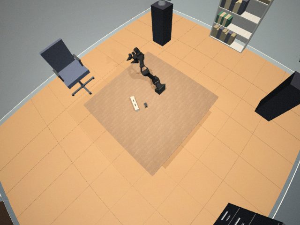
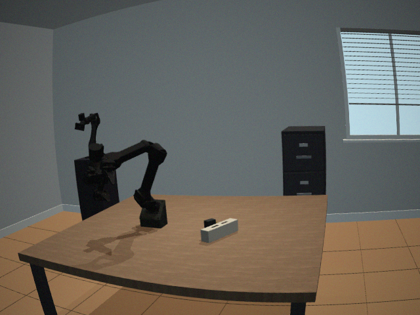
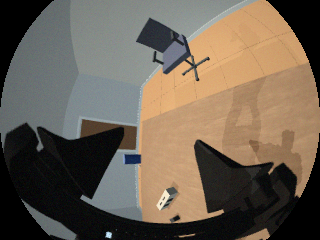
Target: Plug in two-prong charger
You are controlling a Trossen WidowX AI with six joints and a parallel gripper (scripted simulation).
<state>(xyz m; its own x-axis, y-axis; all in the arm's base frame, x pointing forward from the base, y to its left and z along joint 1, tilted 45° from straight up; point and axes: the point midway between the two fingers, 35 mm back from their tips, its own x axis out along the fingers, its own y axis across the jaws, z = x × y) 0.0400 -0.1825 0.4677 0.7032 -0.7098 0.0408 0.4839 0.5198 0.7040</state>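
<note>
The dark charger is 23 cm ahead of my gripper tip, 51 cm to the left of it and 26 cm below it.
</note>
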